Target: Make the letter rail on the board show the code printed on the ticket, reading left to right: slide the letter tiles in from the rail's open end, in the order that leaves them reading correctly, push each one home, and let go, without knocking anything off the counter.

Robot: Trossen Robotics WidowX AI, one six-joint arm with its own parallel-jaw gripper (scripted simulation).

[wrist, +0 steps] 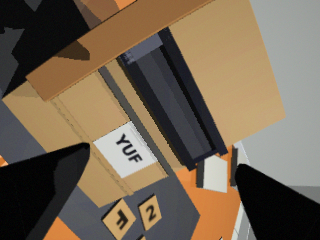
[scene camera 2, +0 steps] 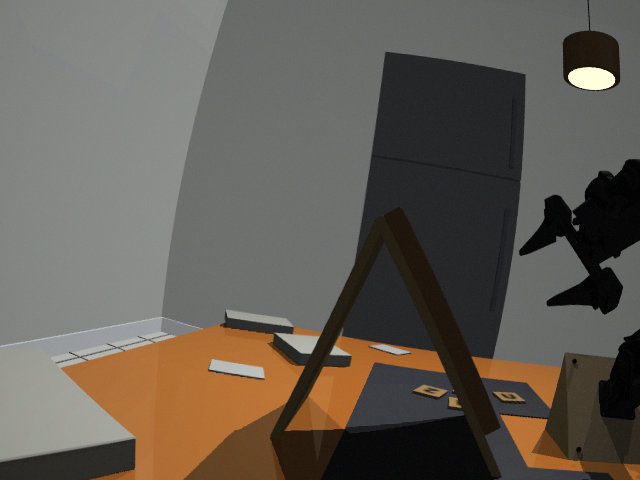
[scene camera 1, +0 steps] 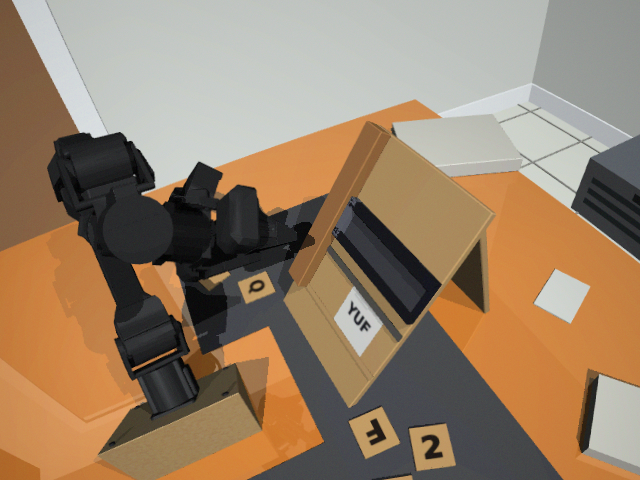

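Observation:
My gripper (scene camera 1: pixel 277 247) (scene camera 2: pixel 533 277) (wrist: pixel 164 160) is open and holds nothing. I can see a sloping wooden board (scene camera 1: pixel 397 228), and the wrist view gives me the board (wrist: pixel 193 85) too, as does scene camera 2, where I find the board (scene camera 2: pixel 394 229). There is a white ticket (scene camera 1: pixel 357 320), but scene camera 2 does not show the ticket, which is hidden by the sloping wooden board. I also see a grey box (scene camera 2: pixel 299 347) and another grey box (scene camera 2: pixel 253 322).

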